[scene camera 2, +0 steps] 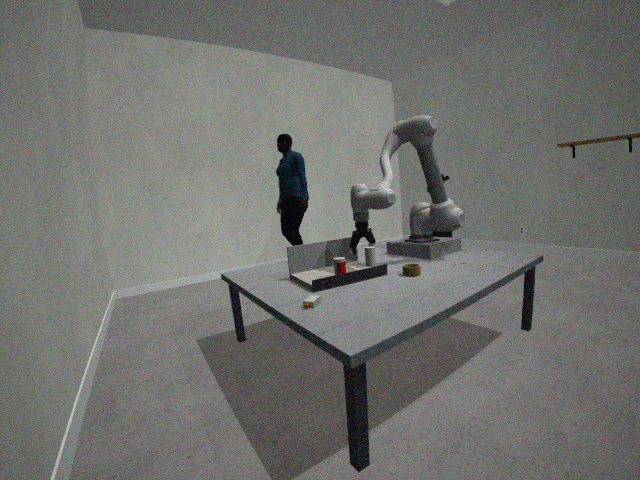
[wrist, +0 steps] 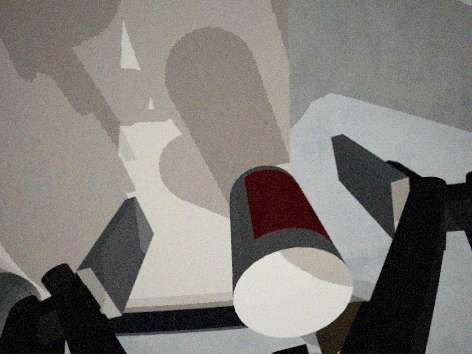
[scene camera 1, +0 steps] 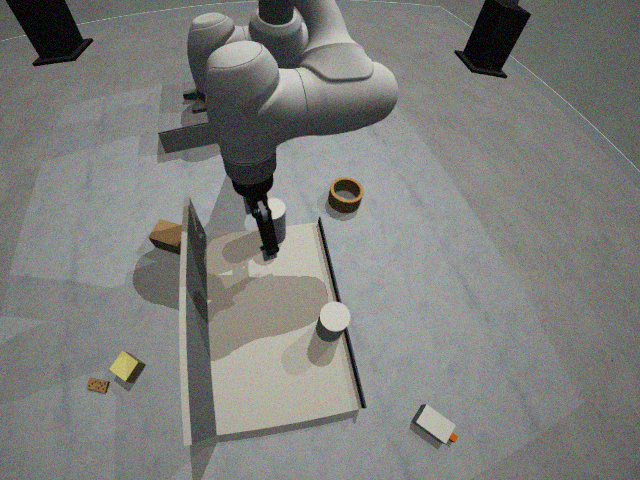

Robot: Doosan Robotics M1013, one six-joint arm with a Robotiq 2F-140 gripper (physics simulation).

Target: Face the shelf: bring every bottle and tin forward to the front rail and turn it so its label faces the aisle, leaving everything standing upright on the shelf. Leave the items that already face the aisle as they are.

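Pixels of known places: gripper, between the fingertips: (scene camera 2: 363,257) (wrist: 237,188) (scene camera 1: 260,233); arm's base, origin of its link: (scene camera 2: 421,241).
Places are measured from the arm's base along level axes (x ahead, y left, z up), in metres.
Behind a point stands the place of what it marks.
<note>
The shelf (scene camera 1: 289,397) @(x 0.931, y 0.192, z -0.056 m) (scene camera 2: 310,260) @(x 0.864, y 0.034, z 0.001 m) (wrist: 185,260) @(x 0.617, y 0.241, z -0.056 m) has a dark front rail (scene camera 1: 355,372) @(x 0.897, y 0.328, z -0.038 m) (scene camera 2: 351,277) @(x 0.750, y 0.319, z -0.060 m) (wrist: 185,320) @(x 0.619, y 0.303, z -0.042 m). One white-topped grey tin (scene camera 1: 276,206) @(x 0.543, y 0.188, z 0.053 m) (scene camera 2: 370,256) @(x 0.562, y 0.204, z 0.004 m) (wrist: 295,295) @(x 0.547, y 0.177, z 0.053 m) stands upright at the shelf's robot-side end. Its red label shows in the wrist view on the side away from the rail. Another tin (scene camera 1: 334,317) @(x 0.798, y 0.286, z 0.043 m) (scene camera 2: 339,265) @(x 0.810, y 0.313, z 0.012 m) (wrist: 15,295) @(x 0.775, y 0.268, z -0.035 m) stands upright close to the rail, its red label facing the aisle in scene camera 2. My gripper (scene camera 1: 268,250) (scene camera 2: 363,245) @(x 0.573, y 0.148, z -0.009 m) (wrist: 237,188) @(x 0.573, y 0.148, z -0.009 m) is open and empty above the shelf, beside the first tin, with its fingers on either side in the wrist view.
A wooden ring (scene camera 1: 345,207) @(x 0.463, y 0.377, z -0.064 m) (scene camera 2: 411,270) @(x 0.447, y 0.421, z -0.056 m) (wrist: 340,325) @(x 0.448, y 0.349, z -0.067 m) lies off the shelf's robot-side end. A white box (scene camera 1: 434,424) @(x 1.029, y 0.486, z -0.063 m) (scene camera 2: 312,300) @(x 1.036, y 0.515, z -0.063 m) with an orange tip lies on the aisle side. Behind the back panel are a wooden block (scene camera 1: 168,235) @(x 0.544, y -0.091, z -0.041 m), a yellow block (scene camera 1: 125,365) @(x 0.857, y -0.154, z -0.053 m) and a small brown piece (scene camera 1: 97,385) @(x 0.897, y -0.233, z -0.083 m).
</note>
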